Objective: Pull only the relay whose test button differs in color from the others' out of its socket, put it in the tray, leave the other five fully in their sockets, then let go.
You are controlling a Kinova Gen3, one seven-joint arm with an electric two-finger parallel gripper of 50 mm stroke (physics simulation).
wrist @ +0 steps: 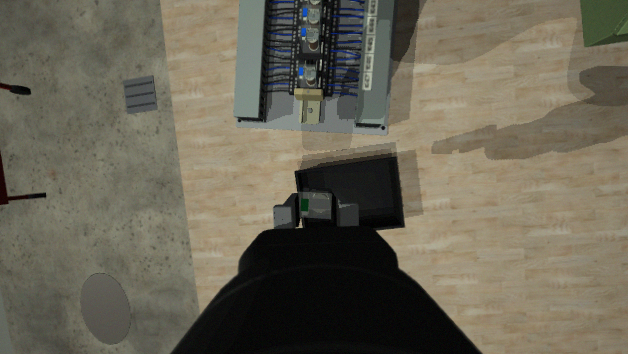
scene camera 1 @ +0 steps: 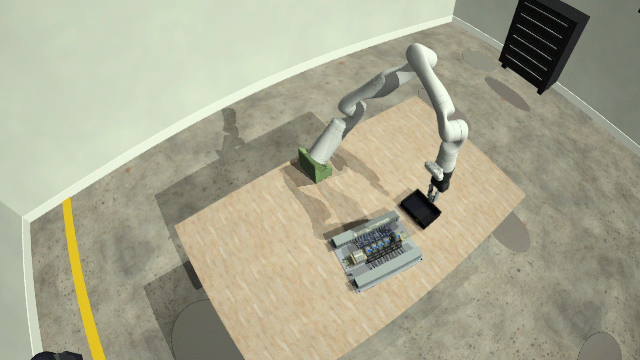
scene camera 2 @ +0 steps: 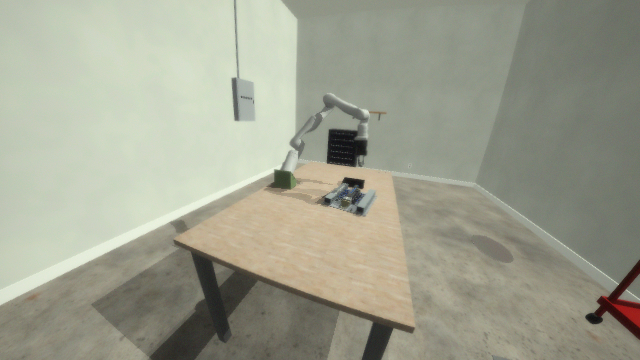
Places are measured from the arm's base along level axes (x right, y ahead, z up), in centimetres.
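Pixels of known places: gripper, fingertip midpoint: (wrist: 315, 204) (scene camera 1: 432, 197) (scene camera 2: 360, 164); arm's base, origin of the base link: (scene camera 1: 317, 158) (scene camera 2: 286, 175).
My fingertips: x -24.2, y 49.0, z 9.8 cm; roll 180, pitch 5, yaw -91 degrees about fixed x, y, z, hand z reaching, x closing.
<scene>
For each thing: its top centre in the pictures, then the offset to it from my fingertips. "spot": a spot on its surface instead.
- clear relay, middle of its top: (wrist: 314, 205) dx +0.3, dy -0.1, dz +2.4 cm
- end relay, middle of its top: (wrist: 306, 71) dx +17.0, dy +1.3, dz -10.7 cm
- dark empty socket, surface spot: (wrist: 310, 53) spot: dx +21.5, dy +0.9, dz -14.3 cm
- grey panel, surface spot: (wrist: 280, 125) spot: dx +11.2, dy +7.2, dz -17.4 cm
- beige end bracket, surface spot: (wrist: 310, 111) spot: dx +13.1, dy +1.6, dz -17.1 cm
My gripper (scene camera 1: 433, 196) (scene camera 2: 360, 162) (wrist: 315, 204) is shut on a clear relay (wrist: 320, 205) with a green test button. The relay is raised above the table and overlaps the left part of the black tray (scene camera 1: 433, 219) (scene camera 2: 353, 183) (wrist: 400, 195) in the wrist view. How high it hangs over the tray is hard to tell. Relays with blue buttons, among them the end relay (wrist: 309, 74) and another relay (wrist: 311, 35), sit in the socket row. A dark empty socket (wrist: 310, 55) shows between these two. The far end of the row is cut off in the wrist view.
Grey wiring ducts (wrist: 250, 65) (wrist: 374, 100) flank the row on the grey panel (wrist: 280, 125), which lies beside the tray. A beige end bracket (wrist: 310, 111) closes the near end of the rail. The green arm base (scene camera 1: 315, 166) (scene camera 2: 284, 179) stands at the table's edge.
</scene>
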